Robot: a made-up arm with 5 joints. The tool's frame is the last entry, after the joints.
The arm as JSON. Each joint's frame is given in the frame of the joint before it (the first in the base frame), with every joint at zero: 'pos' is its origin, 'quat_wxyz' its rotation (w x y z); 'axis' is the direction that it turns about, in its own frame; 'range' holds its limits. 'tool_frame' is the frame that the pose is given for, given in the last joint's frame.
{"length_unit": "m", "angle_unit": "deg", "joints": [
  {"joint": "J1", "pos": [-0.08, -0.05, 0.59], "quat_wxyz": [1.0, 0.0, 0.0, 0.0], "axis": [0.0, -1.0, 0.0], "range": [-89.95, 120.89]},
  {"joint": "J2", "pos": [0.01, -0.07, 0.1], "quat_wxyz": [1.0, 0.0, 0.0, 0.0], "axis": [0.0, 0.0, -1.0], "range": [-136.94, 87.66]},
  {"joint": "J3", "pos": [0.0, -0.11, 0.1], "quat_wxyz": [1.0, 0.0, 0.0, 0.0], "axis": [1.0, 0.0, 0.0], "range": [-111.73, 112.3]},
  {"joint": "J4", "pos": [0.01, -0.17, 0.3], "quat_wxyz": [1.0, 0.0, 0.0, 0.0], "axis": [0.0, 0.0, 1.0], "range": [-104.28, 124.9]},
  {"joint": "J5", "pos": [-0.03, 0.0, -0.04], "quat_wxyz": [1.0, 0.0, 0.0, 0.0], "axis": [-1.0, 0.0, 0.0], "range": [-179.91, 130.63]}
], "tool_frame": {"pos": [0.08, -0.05, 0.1], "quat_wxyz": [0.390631, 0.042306, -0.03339, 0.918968]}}
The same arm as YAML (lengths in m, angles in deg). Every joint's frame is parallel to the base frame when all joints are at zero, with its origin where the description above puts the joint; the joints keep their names.
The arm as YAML. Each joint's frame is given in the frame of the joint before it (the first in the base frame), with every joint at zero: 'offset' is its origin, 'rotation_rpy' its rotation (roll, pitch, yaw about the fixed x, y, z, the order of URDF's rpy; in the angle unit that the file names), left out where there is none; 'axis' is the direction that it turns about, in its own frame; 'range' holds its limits. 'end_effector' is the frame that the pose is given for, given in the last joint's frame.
length_unit: m
angle_unit: deg
chain:
  - id: J1
    offset: [-0.08, -0.05, 0.59]
    axis: [0.0, -1.0, 0.0]
    range: [-89.95, 120.89]
  - id: J2
    offset: [0.01, -0.07, 0.1]
    axis: [0.0, 0.0, -1.0]
    range: [-136.94, 87.66]
  - id: J3
    offset: [0.0, -0.11, 0.1]
    axis: [1.0, 0.0, 0.0]
    range: [-111.73, 112.3]
  - id: J4
    offset: [0.01, -0.17, 0.3]
    axis: [0.0, 0.0, 1.0]
    range: [-104.28, 124.9]
  - id: J5
    offset: [-0.03, 0.0, -0.04]
    axis: [-1.0, 0.0, 0.0]
    range: [-179.91, 130.63]
end_effector:
  offset: [0.08, -0.05, 0.1]
  rotation_rpy: [-1.63, -5.96, 134.03]

